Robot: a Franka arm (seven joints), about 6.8 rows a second.
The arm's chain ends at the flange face. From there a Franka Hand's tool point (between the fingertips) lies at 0.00 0.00 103.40 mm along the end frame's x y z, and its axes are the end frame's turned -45 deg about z.
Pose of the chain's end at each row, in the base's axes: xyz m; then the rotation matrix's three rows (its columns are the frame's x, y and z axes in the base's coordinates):
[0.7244 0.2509 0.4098], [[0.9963 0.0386 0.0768], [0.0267 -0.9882 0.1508], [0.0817 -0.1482 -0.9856]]
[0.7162 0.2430 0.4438], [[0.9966 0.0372 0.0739], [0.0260 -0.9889 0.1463], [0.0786 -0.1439 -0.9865]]
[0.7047 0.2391 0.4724], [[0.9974 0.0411 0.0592], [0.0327 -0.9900 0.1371], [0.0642 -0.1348 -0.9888]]
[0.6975 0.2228 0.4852], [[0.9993 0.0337 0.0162], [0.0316 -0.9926 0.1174], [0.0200 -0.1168 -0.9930]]
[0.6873 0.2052 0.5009], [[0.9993 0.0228 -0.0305], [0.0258 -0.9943 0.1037], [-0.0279 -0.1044 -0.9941]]
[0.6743 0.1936 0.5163], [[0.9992 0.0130 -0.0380], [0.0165 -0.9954 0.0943], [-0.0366 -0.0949 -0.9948]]
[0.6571 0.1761 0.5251], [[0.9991 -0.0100 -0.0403], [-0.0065 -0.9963 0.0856], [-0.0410 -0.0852 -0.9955]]
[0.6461 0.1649 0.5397], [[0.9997 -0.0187 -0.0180], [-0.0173 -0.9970 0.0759], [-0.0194 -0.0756 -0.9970]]
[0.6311 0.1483 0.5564], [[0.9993 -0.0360 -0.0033], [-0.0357 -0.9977 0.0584], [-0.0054 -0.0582 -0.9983]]
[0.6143 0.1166 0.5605], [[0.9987 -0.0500 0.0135], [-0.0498 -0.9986 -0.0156], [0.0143 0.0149 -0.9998]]
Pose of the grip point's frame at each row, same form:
[0.7323 0.2665 0.3079], [[0.6772 0.7318 0.0768], [0.7176 -0.6799 0.1508], [0.1626 -0.0470 -0.9856]]
[0.7238 0.2581 0.3418], [[0.6784 0.7310 0.0739], [0.7176 -0.6809 0.1463], [0.1573 -0.0462 -0.9865]]
[0.7108 0.2533 0.3702], [[0.6762 0.7343 0.0592], [0.7232 -0.6769 0.1371], [0.1407 -0.0499 -0.9888]]
[0.6992 0.2349 0.3825], [[0.6828 0.7304 0.0162], [0.7242 -0.6795 0.1174], [0.0967 -0.0684 -0.9930]]
[0.6841 0.2159 0.3981], [[0.6905 0.7227 -0.0305], [0.7213 -0.6848 0.1037], [0.0541 -0.0936 -0.9941]]
[0.6704 0.2034 0.4134], [[0.6973 0.7157 -0.0380], [0.7155 -0.6922 0.0943], [0.0412 -0.0930 -0.9948]]
[0.6529 0.1850 0.4222], [[0.7135 0.6994 -0.0403], [0.6999 -0.7091 0.0856], [0.0313 -0.0892 -0.9955]]
[0.6442 0.1727 0.4366], [[0.7201 0.6937 -0.0180], [0.6928 -0.7172 0.0759], [0.0397 -0.0672 -0.9970]]
[0.6308 0.1543 0.4532], [[0.7321 0.6812 -0.0033], [0.6802 -0.7307 0.0584], [0.0373 -0.0450 -0.9983]]
[0.6157 0.1150 0.4571], [[0.7415 0.6708 0.0135], [0.6709 -0.7413 -0.0156], [-0.0004 0.0206 -0.9998]]

